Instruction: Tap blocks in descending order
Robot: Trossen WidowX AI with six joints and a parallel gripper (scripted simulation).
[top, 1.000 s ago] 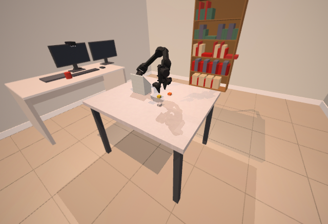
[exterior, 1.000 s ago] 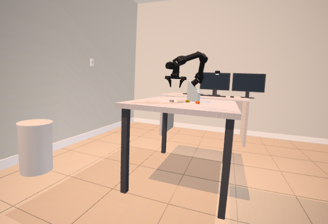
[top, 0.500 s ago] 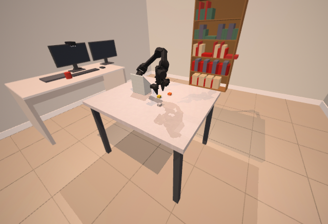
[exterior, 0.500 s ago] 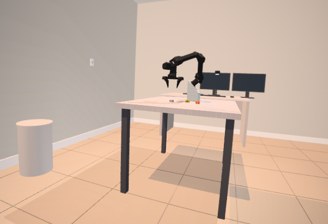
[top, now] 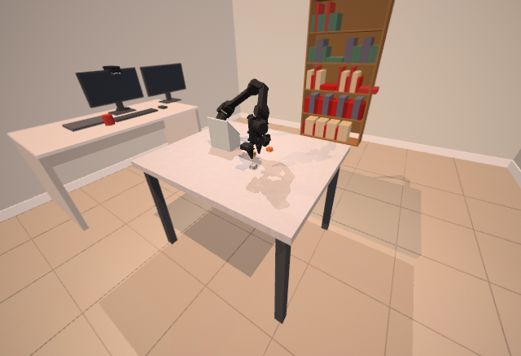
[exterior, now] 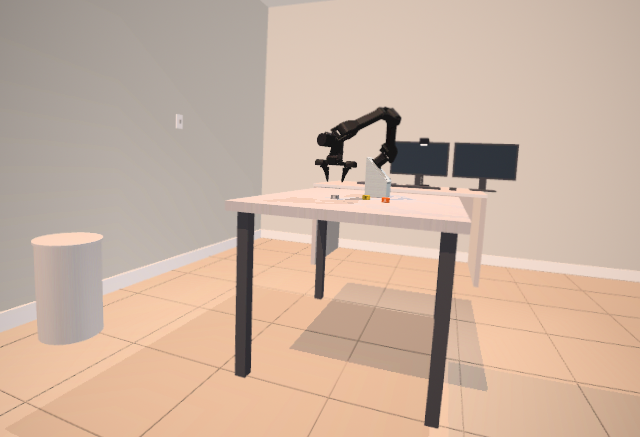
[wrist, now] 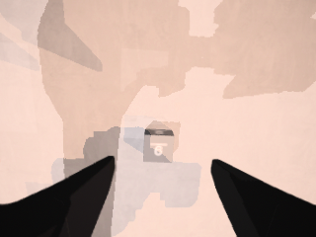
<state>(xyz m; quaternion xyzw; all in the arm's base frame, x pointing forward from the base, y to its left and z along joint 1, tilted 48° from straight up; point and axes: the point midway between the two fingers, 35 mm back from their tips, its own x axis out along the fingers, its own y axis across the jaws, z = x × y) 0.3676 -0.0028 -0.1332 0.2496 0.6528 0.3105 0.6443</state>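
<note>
The grey block is 7 cm below my gripper tip and 2 cm behind it. Round my gripper tip: yellow block (12 cm to the left, 12 cm behind, 7 cm below); then orange block (23 cm to the left, 7 cm below, 6 cm behind).
</note>
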